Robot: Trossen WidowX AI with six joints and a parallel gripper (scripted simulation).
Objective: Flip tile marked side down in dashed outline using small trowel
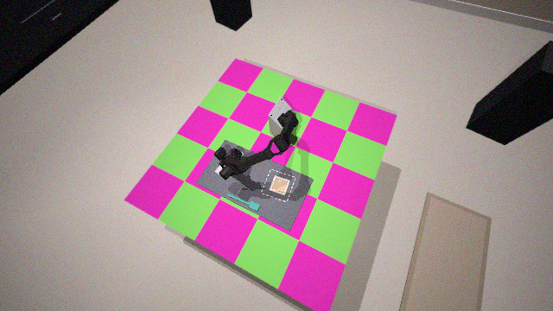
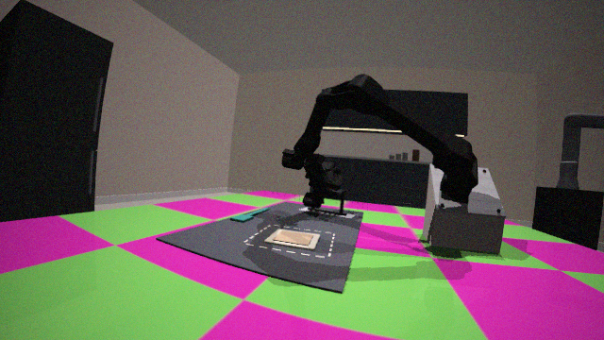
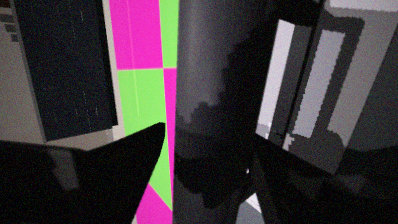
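Right now the small trowel is 30 mm to the left of my gripper tip and 10 mm below it. Also, from my gripper tip: tile: 380 mm to the left, 70 mm behind, 50 mm below; teal flat tool: 280 mm to the left, 120 mm ahead, 50 mm below; grey mat: 230 mm to the left, 70 mm below, 10 mm behind.
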